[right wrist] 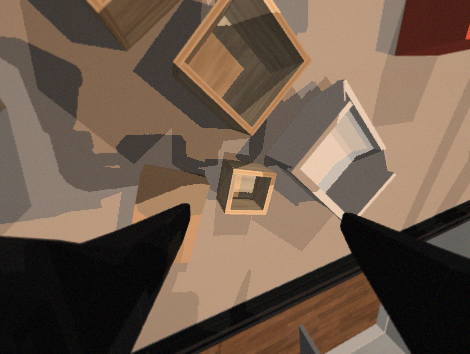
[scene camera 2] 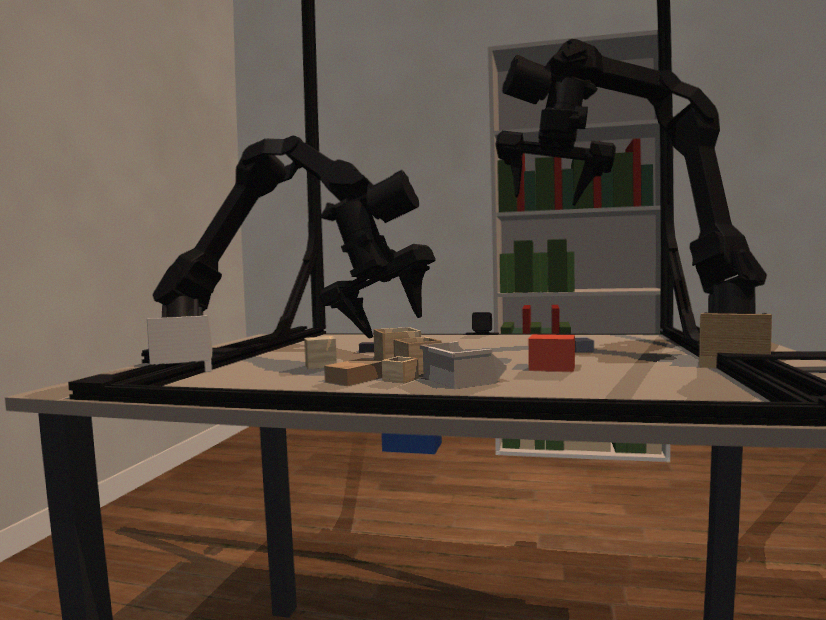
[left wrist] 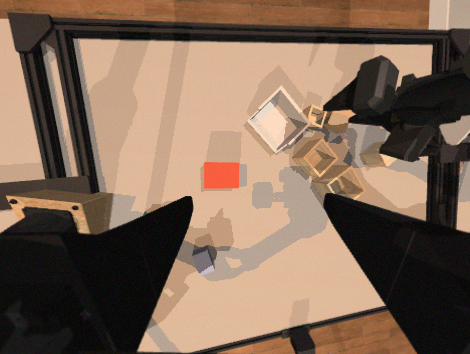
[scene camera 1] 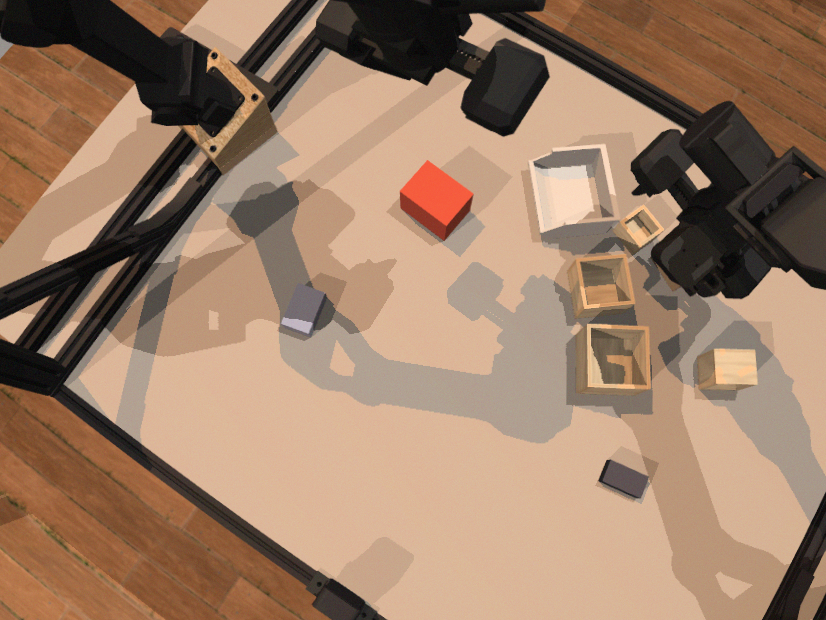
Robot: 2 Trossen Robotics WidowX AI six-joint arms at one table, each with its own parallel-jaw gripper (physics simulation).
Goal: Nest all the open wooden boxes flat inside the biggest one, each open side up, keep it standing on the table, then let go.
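Where they show: left gripper, fingertip midpoint: (scene camera 2: 544, 200) (left wrist: 257, 200) (scene camera 1: 453, 96); right gripper, fingertip midpoint: (right wrist: 264, 215) (scene camera 2: 394, 328) (left wrist: 336, 114) (scene camera 1: 658, 222); left arm's base, origin of the base link: (scene camera 2: 733, 323) (left wrist: 53, 223) (scene camera 1: 214, 102); right arm's base, origin of the base link: (scene camera 2: 181, 332).
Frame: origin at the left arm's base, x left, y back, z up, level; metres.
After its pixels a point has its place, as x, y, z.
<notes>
Three open wooden boxes stand apart, open side up: the biggest (scene camera 1: 613, 388) @(0.107, -0.572, -0.015) (scene camera 2: 382, 343) @(0.185, -0.552, -0.028) (left wrist: 327, 186) @(0.132, -0.504, -0.013) (right wrist: 135, 22) @(0.177, -0.541, -0.042), a medium one (scene camera 1: 605, 308) @(0.172, -0.502, -0.028) (scene camera 2: 406, 347) @(0.229, -0.480, -0.026) (left wrist: 311, 167) @(0.168, -0.462, -0.019) (right wrist: 210, 95) @(0.212, -0.502, -0.018) and a small one (scene camera 1: 628, 232) @(0.265, -0.457, -0.035) (scene camera 2: 398, 369) @(0.305, -0.453, -0.047) (right wrist: 226, 187) @(0.281, -0.482, -0.043) near the white tray. A pale wooden box (scene camera 1: 733, 367) @(0.228, -0.652, -0.017) (scene camera 2: 320, 352) @(0.247, -0.641, -0.039) (left wrist: 374, 156) @(0.221, -0.628, -0.033) shows no opening; whether it is hollow I cannot tell. My right gripper (scene camera 2: 394, 325) @(0.276, -0.474, 0.011) (right wrist: 264, 215) @(0.276, -0.474, 0.011) is open and empty above the small box. My left gripper (scene camera 2: 547, 198) @(0.123, -0.278, 0.205) (left wrist: 257, 200) @(0.123, -0.278, 0.205) is open and empty, high above the table. Its fingertips are hidden in scene camera 1.
A white tray (scene camera 1: 580, 230) @(0.228, -0.414, -0.047) (scene camera 2: 460, 370) @(0.306, -0.353, -0.042) (right wrist: 310, 120) @(0.222, -0.410, -0.043) stands beside the small and medium boxes. A flat brown block (scene camera 2: 350, 372) @(0.345, -0.512, -0.048) (right wrist: 172, 195) @(0.284, -0.525, -0.041) lies on the small box's other side. A red block (scene camera 1: 437, 193) @(0.121, -0.271, -0.015) (scene camera 2: 551, 352) @(0.147, -0.264, -0.036) (left wrist: 221, 175) @(0.121, -0.268, -0.015) and two dark blocks (scene camera 1: 304, 306) @(-0.081, -0.261, -0.045) (scene camera 1: 624, 478) @(0.054, -0.655, -0.050) lie farther off.
</notes>
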